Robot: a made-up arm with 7 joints.
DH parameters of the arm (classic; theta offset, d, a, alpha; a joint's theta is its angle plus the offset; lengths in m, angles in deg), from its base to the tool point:
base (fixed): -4.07 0 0 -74.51
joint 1: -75.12 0.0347 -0.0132 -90
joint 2: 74 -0.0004 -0.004 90
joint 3: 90 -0.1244 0.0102 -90
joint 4: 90 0.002 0.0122 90
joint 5: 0 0.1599 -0.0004 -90
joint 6: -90 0 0.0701 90
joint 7: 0 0.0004 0 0
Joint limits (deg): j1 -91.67..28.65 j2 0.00..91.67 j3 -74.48..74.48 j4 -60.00..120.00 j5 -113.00..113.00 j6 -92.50..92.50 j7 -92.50..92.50
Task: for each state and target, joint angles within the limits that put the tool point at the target. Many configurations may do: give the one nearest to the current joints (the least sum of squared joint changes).
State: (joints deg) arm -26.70 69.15 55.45 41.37 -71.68 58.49 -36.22
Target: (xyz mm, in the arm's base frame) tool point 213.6 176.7 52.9
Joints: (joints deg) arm -31.79 66.06 37.11 4.18 -85.88 69.40 -36.22
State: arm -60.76 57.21 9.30 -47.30 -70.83 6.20 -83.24
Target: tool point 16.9 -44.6 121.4
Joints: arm -73.20 71.72 0.72 -60.00 -53.74 -20.38 -83.24
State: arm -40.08 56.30 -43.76 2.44 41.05 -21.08 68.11
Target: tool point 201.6 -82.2 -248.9
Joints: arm -41.57 10.52 -58.00 45.39 42.75 -5.59 68.11
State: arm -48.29 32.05 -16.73 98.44 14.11 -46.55 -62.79
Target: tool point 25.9 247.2 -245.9
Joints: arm -26.31 41.07 -17.89 120.00 16.55 -57.52 -62.79
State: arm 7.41 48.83 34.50 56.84 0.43 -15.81 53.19
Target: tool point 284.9 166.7 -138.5
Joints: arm -41.54 27.83 15.38 47.42 2.28 -13.28 53.19
